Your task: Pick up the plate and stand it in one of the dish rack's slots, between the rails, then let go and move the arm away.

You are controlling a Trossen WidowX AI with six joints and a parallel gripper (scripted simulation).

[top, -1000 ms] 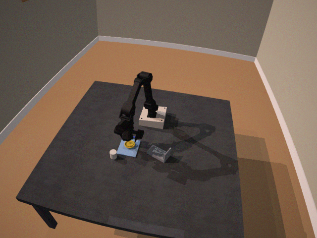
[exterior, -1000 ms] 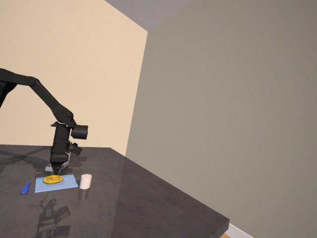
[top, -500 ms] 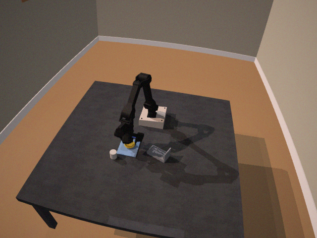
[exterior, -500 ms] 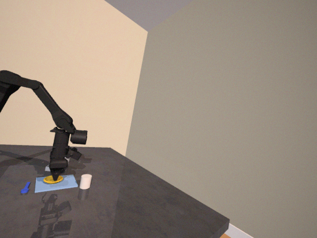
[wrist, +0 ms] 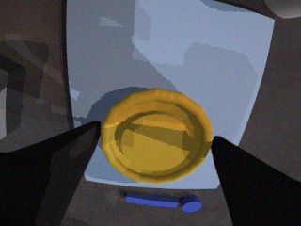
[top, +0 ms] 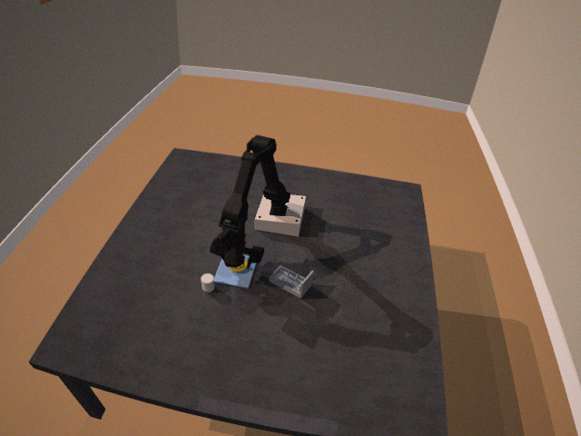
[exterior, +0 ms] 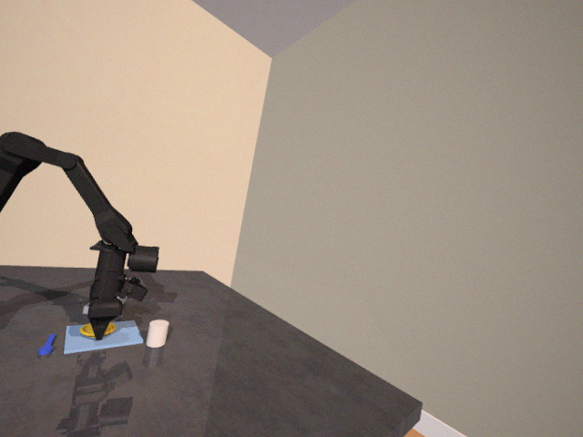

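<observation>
Now: gripper tip 10 mm short of the light blue mat and 10 mm above it. From my gripper tip the other things lie so: blue object: 90 mm behind, 20 mm to the right, 10 mm below; yellow plate: 10 mm above; white cylinder: 110 mm ahead, 80 mm to the right, 20 mm above.
</observation>
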